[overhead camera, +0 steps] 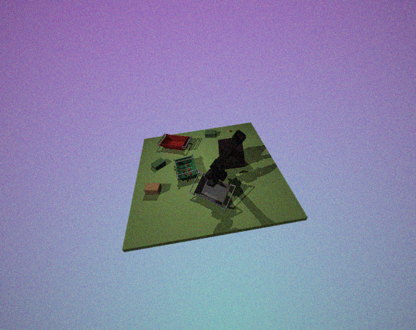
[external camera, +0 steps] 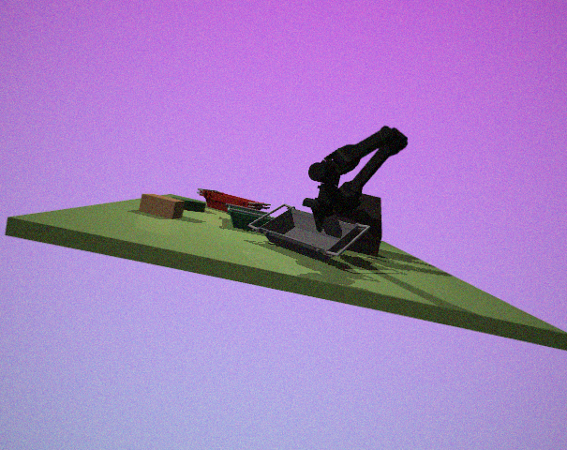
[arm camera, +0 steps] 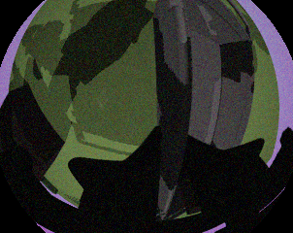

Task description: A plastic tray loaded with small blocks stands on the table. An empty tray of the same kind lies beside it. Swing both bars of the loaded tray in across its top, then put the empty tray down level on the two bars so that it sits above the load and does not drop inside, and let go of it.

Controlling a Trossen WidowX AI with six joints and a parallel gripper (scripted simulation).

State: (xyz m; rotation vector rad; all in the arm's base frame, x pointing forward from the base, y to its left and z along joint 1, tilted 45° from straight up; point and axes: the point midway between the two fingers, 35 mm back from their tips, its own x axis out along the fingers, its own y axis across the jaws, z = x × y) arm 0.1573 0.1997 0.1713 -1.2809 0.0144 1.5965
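Now: the grey tray 6 cm ahead of my gripper tip and 6 cm to the left of it. From my gripper tip the other things lie so: tan block 53 cm ahead, 14 cm to the right, 4 cm below.
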